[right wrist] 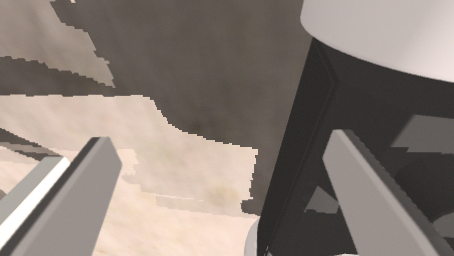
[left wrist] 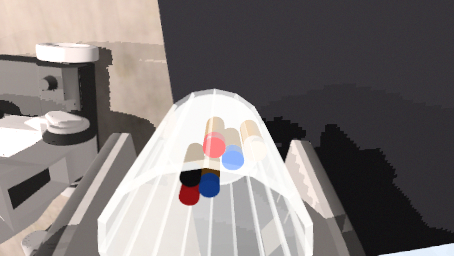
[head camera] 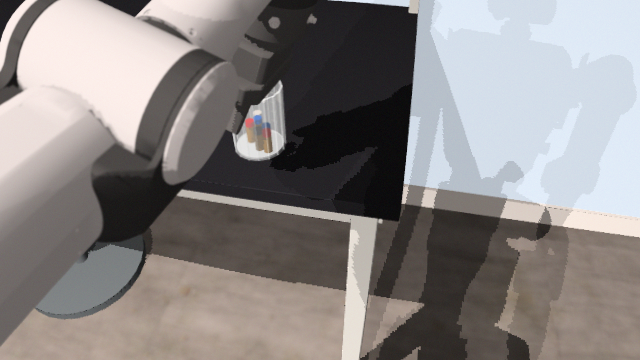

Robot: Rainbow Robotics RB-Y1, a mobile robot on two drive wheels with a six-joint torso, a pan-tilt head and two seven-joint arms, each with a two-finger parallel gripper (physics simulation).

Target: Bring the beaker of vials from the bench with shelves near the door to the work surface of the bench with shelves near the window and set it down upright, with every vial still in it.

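The clear beaker [head camera: 276, 117] [left wrist: 240, 225] is upright in the head view, over the black bench top [head camera: 345, 60] [left wrist: 300, 40]. Whether its base touches the top cannot be told. Several vials [head camera: 258, 132] [left wrist: 215, 145] with red, blue, white and black caps stand inside it, leaning a little together. My left gripper [head camera: 245, 111] [left wrist: 211, 151] is shut on the beaker, one finger on each side of its wall; the arm partly hides the grip in the head view. My right gripper [right wrist: 222, 147] is open, with nothing between its fingers.
The bench's front edge [head camera: 270, 204] and pale leg [head camera: 360, 280] face me. The bench's right end lies beside a pale blue wall [head camera: 610, 165]. A round grey stool [head camera: 95, 282] stands at the lower left. A dark panel [right wrist: 295, 150] is close to the right gripper.
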